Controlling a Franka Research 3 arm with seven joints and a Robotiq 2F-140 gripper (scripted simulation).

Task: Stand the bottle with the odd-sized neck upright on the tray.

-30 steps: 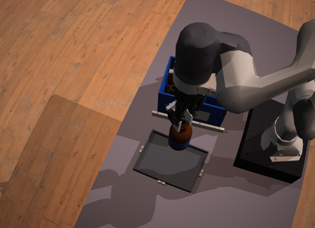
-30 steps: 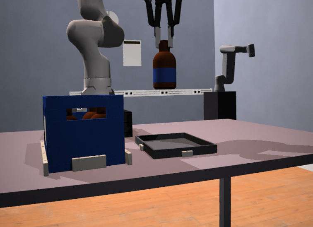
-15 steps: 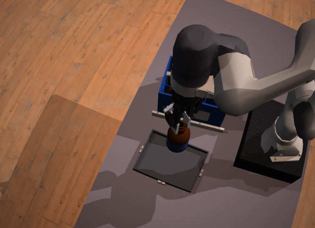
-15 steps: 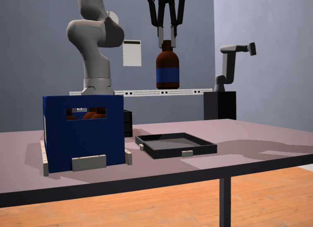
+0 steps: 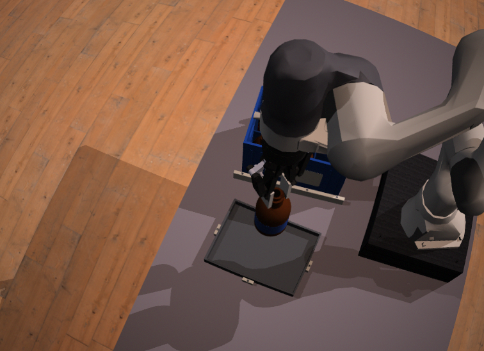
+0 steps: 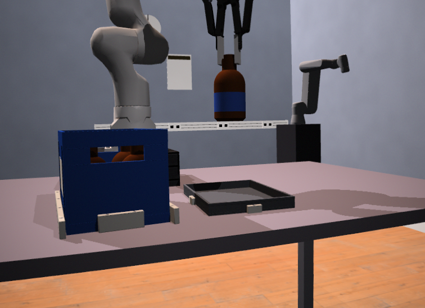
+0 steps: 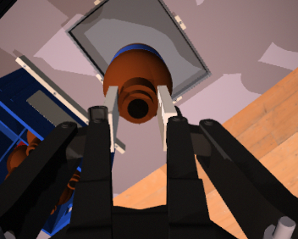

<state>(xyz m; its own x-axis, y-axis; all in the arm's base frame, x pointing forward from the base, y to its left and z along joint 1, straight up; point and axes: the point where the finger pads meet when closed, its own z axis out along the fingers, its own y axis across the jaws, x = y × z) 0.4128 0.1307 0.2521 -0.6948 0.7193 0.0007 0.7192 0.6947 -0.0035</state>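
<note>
Now: the bottle 9 cm below my hand. From my hand the other things lie so: crate (3 cm behind, 28 cm to the right, 27 cm below); dark tray (34 cm below).
</note>
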